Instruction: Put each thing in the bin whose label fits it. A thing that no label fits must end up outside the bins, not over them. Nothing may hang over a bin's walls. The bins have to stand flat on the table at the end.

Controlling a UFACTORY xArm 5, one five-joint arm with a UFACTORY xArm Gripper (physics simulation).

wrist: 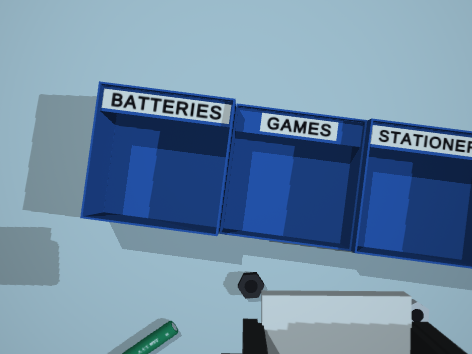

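Places are measured from the arm's base along level axes (x ahead, y left, z up), in millimetres.
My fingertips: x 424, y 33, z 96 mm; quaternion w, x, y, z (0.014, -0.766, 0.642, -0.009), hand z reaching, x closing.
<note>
For each thing: its top centre in the pictures, then the offset to it from my fingertips. "*": a spot on its surface instead. Level surfaces: height alone.
- white block, middle of its top: (336, 333) dx +12, dy +2, dz +7 mm
- green AAA battery, middle of its top: (146, 347) dx -66, dy +86, dz -142 mm
- dark hexagonal piece, middle of its top: (250, 286) dx -12, dy +23, dz -144 mm
- STATIONER, surface spot: (435, 210) * dx +63, dy -92, dz -145 mm
- small round thing, middle of its top: (417, 315) dx -10, dy -91, dz -144 mm
- table, its level: dz -152 mm
My gripper (336, 337) is shut on a white block (336, 309) at the bottom right of the view, with a black finger at each side. The block's lower part is cut off by the frame. A green AAA battery (152, 343) lies at the bottom left, partly out of view. A dark hexagonal piece (251, 285) with a round darker centre is on the table just left of the block's upper corner. Three blue bins stand in a row beyond: BATTERIES (185, 185), GAMES (317, 195) and STATIONER… (435, 210), the last cut off at the right. The visible insides look empty.
A small round thing (417, 314) with a black centre and pale edge shows partly behind the block's right side. The bins' walls stand side by side across the middle and right of the view. Shadows fall on the table (165, 40) left of and in front of the bins.
</note>
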